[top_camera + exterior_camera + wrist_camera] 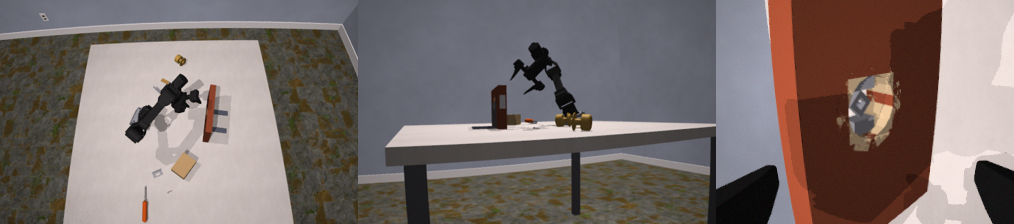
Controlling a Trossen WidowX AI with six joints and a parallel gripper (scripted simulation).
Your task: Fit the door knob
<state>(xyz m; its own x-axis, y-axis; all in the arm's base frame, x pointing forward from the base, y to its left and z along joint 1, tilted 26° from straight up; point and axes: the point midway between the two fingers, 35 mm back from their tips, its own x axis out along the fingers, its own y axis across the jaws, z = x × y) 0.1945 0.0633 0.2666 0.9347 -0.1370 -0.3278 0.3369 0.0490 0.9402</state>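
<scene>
The grey latch socket lies 120 mm ahead of my hand, 10 mm to the right of it and 100 mm below it. Also, from my hand: red-brown wooden door slab: 120 mm ahead, 10 mm to the right, 110 mm below; then grey latch plate: 140 mm ahead, 130 mm to the left, 100 mm below; then tan cardboard box: 40 mm behind, 320 mm to the right, 180 mm below.
</scene>
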